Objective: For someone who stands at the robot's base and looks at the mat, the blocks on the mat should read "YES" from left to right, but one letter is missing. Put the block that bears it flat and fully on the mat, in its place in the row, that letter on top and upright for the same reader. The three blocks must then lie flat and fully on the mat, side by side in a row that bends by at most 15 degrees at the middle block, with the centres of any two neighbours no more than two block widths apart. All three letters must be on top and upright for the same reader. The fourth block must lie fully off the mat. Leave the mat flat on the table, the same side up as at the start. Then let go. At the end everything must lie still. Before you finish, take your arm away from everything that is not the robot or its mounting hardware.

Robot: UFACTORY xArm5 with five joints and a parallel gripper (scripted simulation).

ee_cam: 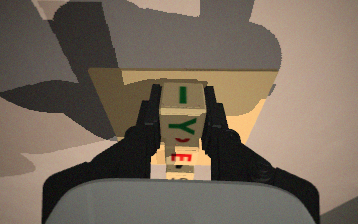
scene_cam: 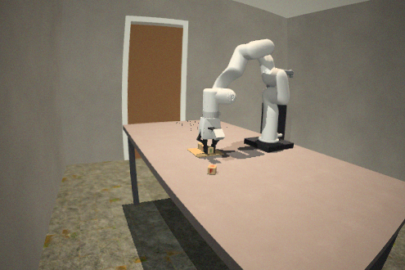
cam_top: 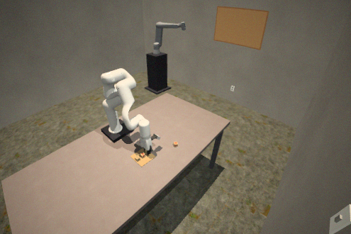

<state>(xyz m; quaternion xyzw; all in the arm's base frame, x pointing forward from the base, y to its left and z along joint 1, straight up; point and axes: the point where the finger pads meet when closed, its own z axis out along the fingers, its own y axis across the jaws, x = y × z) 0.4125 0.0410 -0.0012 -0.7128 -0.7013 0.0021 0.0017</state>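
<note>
My hand is 10 mm above the tan letter block. From my hand the other things lie so: dark S block: 100 mm to the right, 10 mm below; red E block: 50 mm to the right, 10 mm below; tan mat: 50 mm to the right, 30 mm below.
</note>
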